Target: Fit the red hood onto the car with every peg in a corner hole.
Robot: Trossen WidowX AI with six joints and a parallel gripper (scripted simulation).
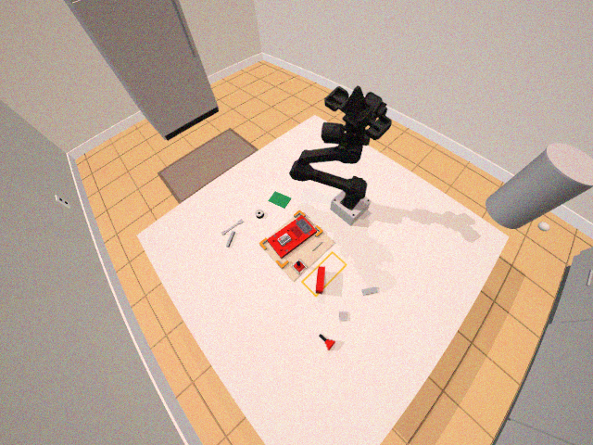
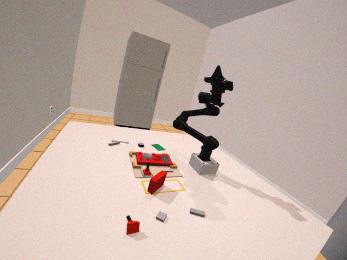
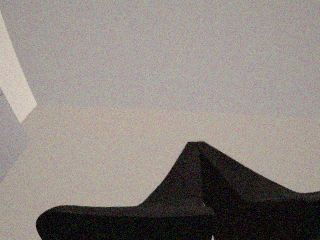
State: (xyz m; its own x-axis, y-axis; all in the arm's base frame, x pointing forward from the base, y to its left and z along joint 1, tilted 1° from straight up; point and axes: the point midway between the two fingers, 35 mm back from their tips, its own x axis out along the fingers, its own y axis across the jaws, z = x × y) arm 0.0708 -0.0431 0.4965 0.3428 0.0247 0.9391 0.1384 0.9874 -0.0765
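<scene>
My gripper tip is now 27 cm short of the red hood, 14 cm to the right of it and 57 cm above it. The rest, counted from my gripper tip: wrench: 34 cm ahead, 34 cm to the right, 60 cm below; green card: 8 cm ahead, 27 cm to the right, 60 cm below; black ring: 20 cm ahead, 28 cm to the right, 59 cm below.
</scene>
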